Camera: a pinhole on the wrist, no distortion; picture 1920 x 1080 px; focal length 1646.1 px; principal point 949.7 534.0 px. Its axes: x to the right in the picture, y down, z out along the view. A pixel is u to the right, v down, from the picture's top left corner.
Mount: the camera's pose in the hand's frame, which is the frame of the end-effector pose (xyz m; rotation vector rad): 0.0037 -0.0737 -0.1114 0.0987 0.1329 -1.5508
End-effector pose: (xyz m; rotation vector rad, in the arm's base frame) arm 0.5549 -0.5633 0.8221 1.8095 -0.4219 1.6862
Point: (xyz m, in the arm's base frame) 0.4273 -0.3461 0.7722
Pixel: behind the camera
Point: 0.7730 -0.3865 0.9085
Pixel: outside the picture
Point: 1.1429 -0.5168 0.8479
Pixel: 1620 791
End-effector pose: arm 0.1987 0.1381 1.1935 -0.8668 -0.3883 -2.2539
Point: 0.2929 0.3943 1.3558
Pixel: 871 206
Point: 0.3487 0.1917 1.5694
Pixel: 170 1021
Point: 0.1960 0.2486 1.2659
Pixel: 748 443
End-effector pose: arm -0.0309 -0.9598 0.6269 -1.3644 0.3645 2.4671
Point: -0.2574 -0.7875 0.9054
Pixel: 625 148
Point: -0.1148 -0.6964 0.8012
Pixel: 1253 164
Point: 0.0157 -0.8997 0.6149
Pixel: 706 336
